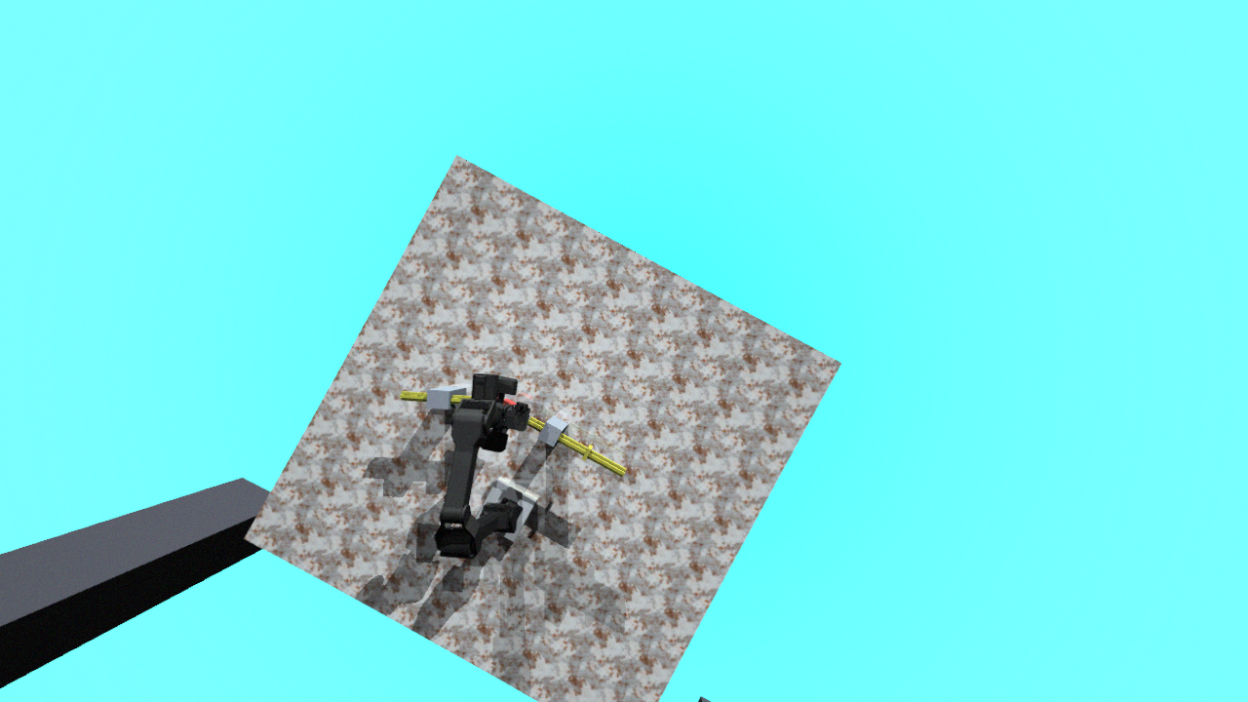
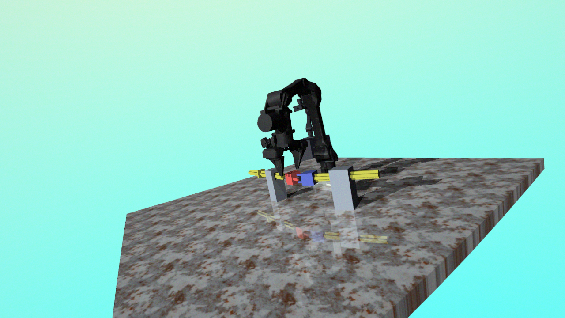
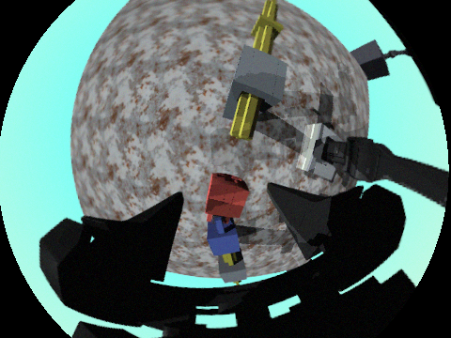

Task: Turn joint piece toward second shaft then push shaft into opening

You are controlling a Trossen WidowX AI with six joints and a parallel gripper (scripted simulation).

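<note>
Now: gripper tip 2 cm to the right of the red joint piece and 2 cm above it.
</note>
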